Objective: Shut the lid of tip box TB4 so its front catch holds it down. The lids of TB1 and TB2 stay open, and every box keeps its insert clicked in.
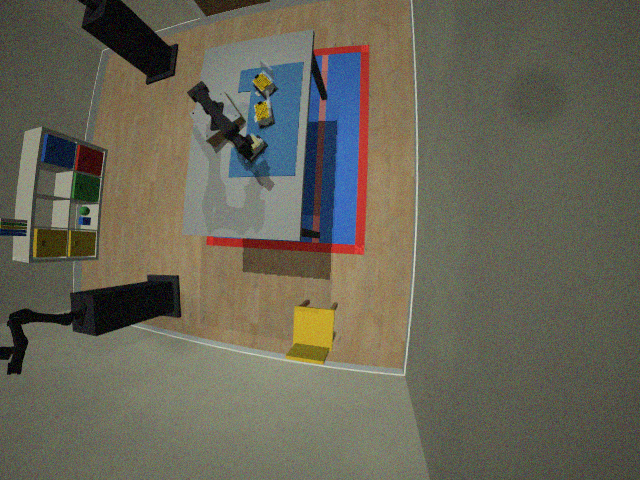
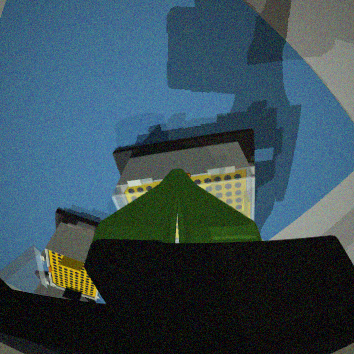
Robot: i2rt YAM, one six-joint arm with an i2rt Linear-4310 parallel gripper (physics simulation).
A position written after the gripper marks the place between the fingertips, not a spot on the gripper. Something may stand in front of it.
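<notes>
A clear lid (image 2: 237, 189) is visible in the scene, and with it the gripper (image 2: 176, 177).
</notes>
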